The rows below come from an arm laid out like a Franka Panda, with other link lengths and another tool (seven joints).
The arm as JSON. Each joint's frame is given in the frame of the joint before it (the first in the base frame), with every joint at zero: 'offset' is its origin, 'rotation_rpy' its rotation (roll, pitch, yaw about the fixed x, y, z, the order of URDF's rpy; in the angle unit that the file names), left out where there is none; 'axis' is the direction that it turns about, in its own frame. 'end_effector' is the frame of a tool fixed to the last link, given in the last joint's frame.
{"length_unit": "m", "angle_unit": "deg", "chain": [
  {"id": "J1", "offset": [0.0, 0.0, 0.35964], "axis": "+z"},
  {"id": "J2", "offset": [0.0, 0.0, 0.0], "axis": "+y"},
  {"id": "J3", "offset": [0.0, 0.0, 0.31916], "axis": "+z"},
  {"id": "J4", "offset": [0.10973, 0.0, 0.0], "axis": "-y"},
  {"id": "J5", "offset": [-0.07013, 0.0, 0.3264], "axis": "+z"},
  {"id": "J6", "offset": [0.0, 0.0, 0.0], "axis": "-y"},
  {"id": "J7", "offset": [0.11, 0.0, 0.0], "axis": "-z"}
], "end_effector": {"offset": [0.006, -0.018, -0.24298], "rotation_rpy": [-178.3, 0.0, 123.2]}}
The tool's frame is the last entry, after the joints.
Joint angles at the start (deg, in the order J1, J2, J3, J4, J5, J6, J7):
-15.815, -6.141, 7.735, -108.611, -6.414, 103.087, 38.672
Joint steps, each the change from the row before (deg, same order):
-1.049, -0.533, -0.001, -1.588, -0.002, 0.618, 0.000
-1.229, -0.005, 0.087, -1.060, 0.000, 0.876, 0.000
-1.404, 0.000, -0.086, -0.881, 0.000, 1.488, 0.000
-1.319, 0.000, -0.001, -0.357, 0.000, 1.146, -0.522
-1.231, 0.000, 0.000, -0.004, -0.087, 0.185, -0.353
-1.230, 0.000, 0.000, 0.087, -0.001, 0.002, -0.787
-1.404, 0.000, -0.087, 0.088, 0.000, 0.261, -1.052
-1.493, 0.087, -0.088, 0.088, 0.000, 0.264, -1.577
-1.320, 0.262, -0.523, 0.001, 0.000, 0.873, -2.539
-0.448, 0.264, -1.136, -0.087, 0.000, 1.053, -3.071
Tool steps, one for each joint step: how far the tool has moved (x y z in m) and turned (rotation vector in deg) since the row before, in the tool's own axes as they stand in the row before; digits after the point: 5 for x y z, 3 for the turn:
-0.00878, -0.00502, 0.00745, 0.560, -0.076, 0.936
-0.00920, -0.00101, 0.00771, 0.316, 0.020, 1.019
-0.01219, 0.00213, 0.00557, -0.425, 0.114, 1.380
-0.01121, 0.00311, 0.00197, -0.627, 0.072, 0.748
-0.01130, 0.00055, 0.00098, -0.038, -0.083, 0.845
-0.01116, 0.00023, 0.00067, 0.062, -0.026, 0.443
-0.01350, 0.00110, 0.00045, -0.166, -0.013, 0.437
-0.01433, 0.00106, 0.00132, -0.073, -0.030, -0.009
-0.01666, 0.00303, 0.00266, -0.400, 0.001, -0.742
-0.01455, 0.00313, 0.00270, -0.537, 0.007, -1.538

